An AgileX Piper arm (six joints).
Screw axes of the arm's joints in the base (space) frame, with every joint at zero. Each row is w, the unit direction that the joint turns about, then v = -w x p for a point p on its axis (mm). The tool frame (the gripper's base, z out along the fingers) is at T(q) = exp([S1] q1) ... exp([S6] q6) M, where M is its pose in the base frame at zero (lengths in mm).
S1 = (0, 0, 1, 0, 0, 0)
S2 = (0, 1, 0, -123, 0, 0)
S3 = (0, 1, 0, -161.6, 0, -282.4)
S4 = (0.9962, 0, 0.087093, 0, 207.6, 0)
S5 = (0, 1, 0, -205.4, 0, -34.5)
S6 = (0.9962, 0, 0.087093, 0, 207.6, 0)
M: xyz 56.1 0 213.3 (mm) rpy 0 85 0 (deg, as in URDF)
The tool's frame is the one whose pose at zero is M.
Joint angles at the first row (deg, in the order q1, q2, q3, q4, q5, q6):
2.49, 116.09, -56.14, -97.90, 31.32, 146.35
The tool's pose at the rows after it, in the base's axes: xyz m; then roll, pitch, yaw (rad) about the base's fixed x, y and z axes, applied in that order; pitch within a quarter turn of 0, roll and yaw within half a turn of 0:
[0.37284 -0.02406 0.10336 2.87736 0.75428 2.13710]
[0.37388 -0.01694 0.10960 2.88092 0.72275 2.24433]
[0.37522 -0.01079 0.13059 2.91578 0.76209 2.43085]
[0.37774 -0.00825 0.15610 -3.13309 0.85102 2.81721]
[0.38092 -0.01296 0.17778 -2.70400 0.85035 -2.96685]
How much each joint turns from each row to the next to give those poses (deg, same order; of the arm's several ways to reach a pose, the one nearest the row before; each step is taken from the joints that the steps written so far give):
0.00, -0.06, 0.00, 1.38, -4.89, -4.33
0.00, -1.46, 0.00, 0.58, -4.93, -5.04
0.00, -3.46, 0.00, -1.60, -4.04, -7.83
0.12, -3.39, -0.84, -0.53, -1.05, -16.36
-0.01, -2.09, -1.37, -0.28, 3.22, -19.10

